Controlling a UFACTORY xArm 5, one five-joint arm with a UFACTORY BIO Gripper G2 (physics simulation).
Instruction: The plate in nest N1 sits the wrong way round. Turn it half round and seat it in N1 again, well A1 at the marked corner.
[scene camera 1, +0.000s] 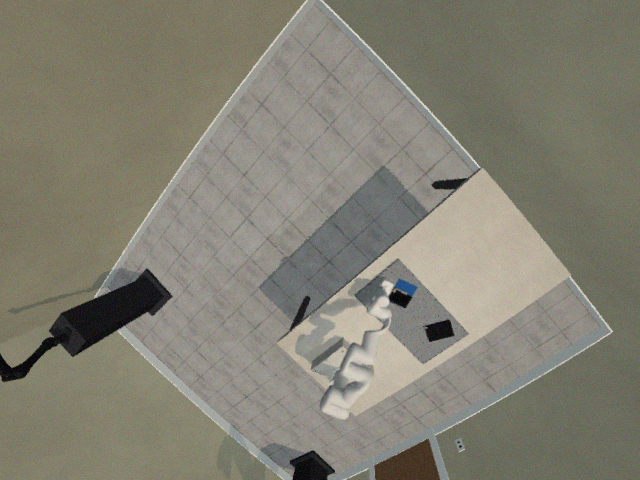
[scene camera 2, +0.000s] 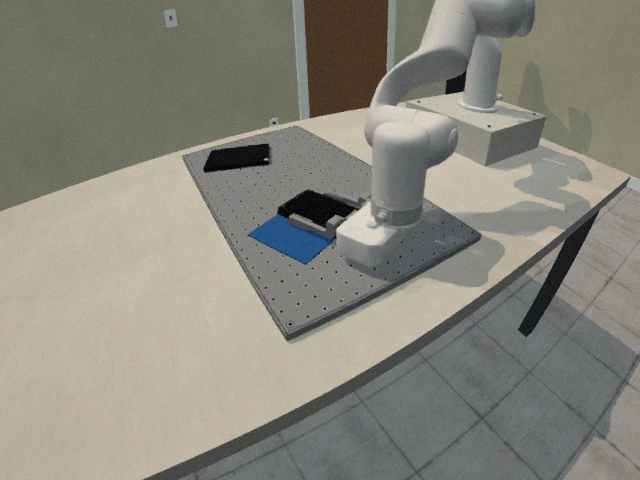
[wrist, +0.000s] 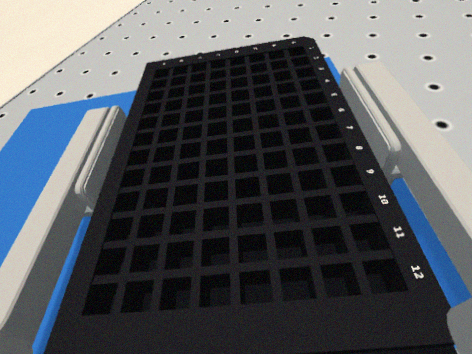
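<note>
The black plate (scene camera 1: 401, 299) (scene camera 2: 310, 207) (wrist: 235, 165) is a grid of square wells. In the wrist view its numbers run down the right side, with 12 nearest the wrist; its far right corner is cut. My gripper (scene camera 2: 308, 206) (wrist: 232, 95) is shut on its two long sides. The plate is level, over or on part of the blue mat (scene camera 1: 406, 285) (scene camera 2: 289, 240) (wrist: 30, 145); whether it touches the mat I cannot tell. The black nest N1 (scene camera 1: 439, 330) (scene camera 2: 236, 157) lies apart at the board's far end in scene view 2. Its label is unreadable and its marked corner is unclear.
The grey perforated board (scene camera 1: 413, 316) (scene camera 2: 310, 304) (wrist: 272, 27) carries the mat and the nest. It lies on the beige table (scene camera 1: 491, 248) (scene camera 2: 129, 310). The arm's base block (scene camera 2: 496, 139) stands behind the board at the right in scene view 2.
</note>
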